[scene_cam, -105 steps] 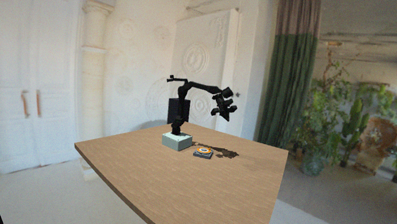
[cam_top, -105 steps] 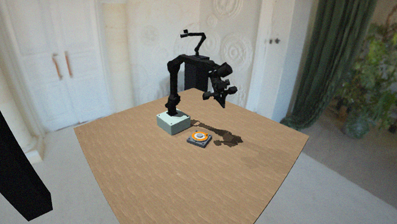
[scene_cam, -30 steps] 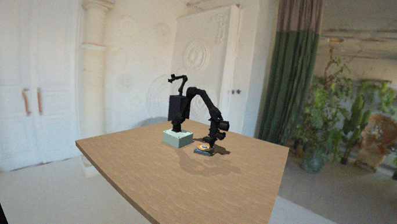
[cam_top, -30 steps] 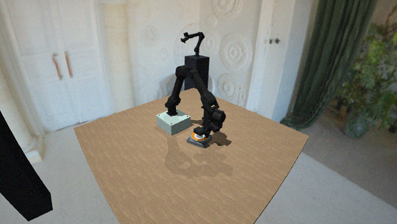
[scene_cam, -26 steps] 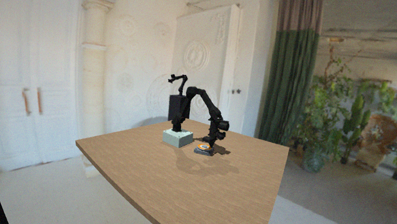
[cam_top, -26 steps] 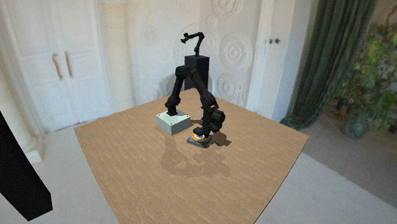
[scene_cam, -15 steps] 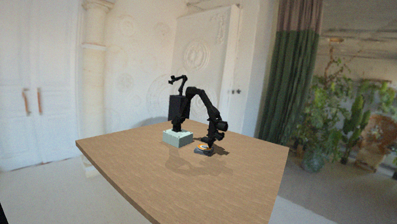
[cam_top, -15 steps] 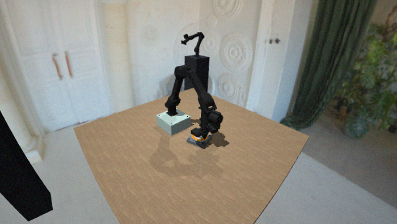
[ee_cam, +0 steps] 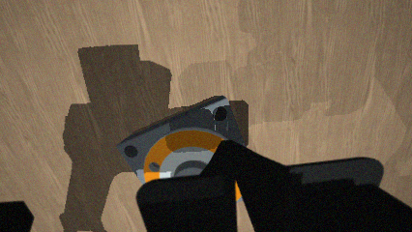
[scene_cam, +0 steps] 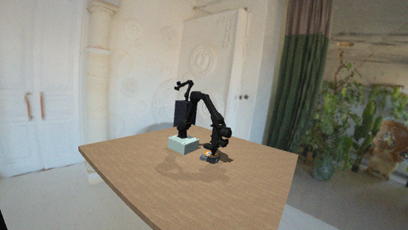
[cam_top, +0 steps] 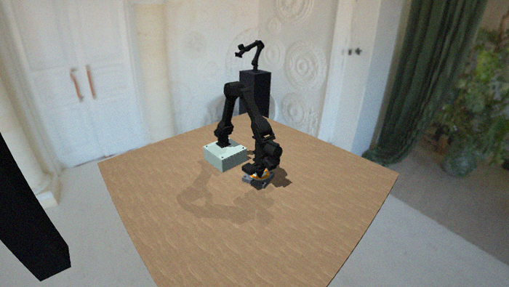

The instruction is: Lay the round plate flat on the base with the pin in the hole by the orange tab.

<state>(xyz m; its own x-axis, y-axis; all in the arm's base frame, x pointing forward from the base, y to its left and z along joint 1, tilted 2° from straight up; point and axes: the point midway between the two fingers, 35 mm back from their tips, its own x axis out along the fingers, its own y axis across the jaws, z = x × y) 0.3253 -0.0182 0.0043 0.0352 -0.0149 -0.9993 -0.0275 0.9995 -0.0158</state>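
My gripper tip is now 30 mm past the round plate, 10 mm to the right of it and 10 mm above it.
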